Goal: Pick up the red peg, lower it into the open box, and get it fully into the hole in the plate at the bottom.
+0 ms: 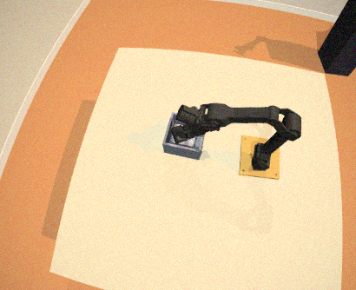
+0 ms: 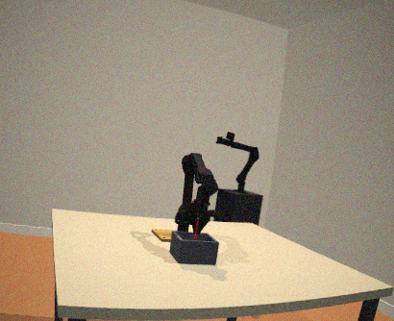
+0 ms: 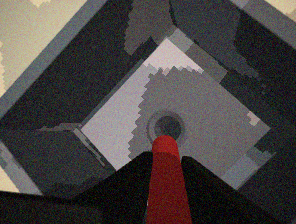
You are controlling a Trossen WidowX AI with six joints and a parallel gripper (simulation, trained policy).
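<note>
My gripper tip is now 6 cm above the plate, 1 cm to the left of it and 1 cm short of it. The rest, counted from my gripper tip: red peg: 2 cm above, 1 cm to the left, 1 cm behind; grey box: 8 cm below, 1 cm to the right, 1 cm ahead.
</note>
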